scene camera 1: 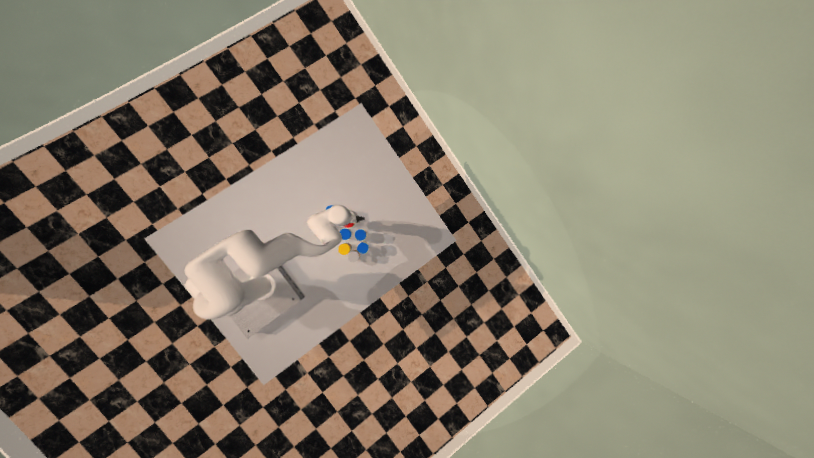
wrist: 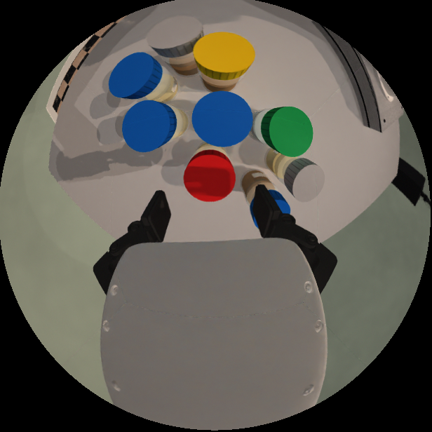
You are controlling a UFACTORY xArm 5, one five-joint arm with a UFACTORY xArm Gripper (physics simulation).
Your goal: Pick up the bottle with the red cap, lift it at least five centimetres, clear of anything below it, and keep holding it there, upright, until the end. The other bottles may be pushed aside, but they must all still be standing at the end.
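Pixels of known places: arm's base at its link origin: (scene camera 1: 262,285).
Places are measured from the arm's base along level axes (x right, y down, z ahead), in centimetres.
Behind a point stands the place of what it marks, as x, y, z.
The bottle with the red cap (wrist: 209,176) (scene camera 1: 348,225) {0.5, -3.8, 50.1} stands on the table, seen from above. In the wrist view it is ahead of the space between the fingertips, with a shadow across its cap. My gripper (wrist: 210,199) is open and empty, its black fingers spread either side of the line to the red cap. The right finger, in the wrist view, partly covers a blue-capped bottle (wrist: 278,202). Another blue-capped bottle (wrist: 222,118) stands right behind the red one. In the scene view the arm partly hides the red cap.
Around the red cap stand a green-capped bottle (wrist: 291,131), a grey-capped bottle (wrist: 306,180) and a blue-capped bottle (wrist: 148,126). Farther off are a yellow-capped bottle (wrist: 224,52) (scene camera 1: 344,248) {8.5, -3.8, 42.0}, another blue-capped bottle (wrist: 134,75) and another grey-capped bottle (wrist: 175,34).
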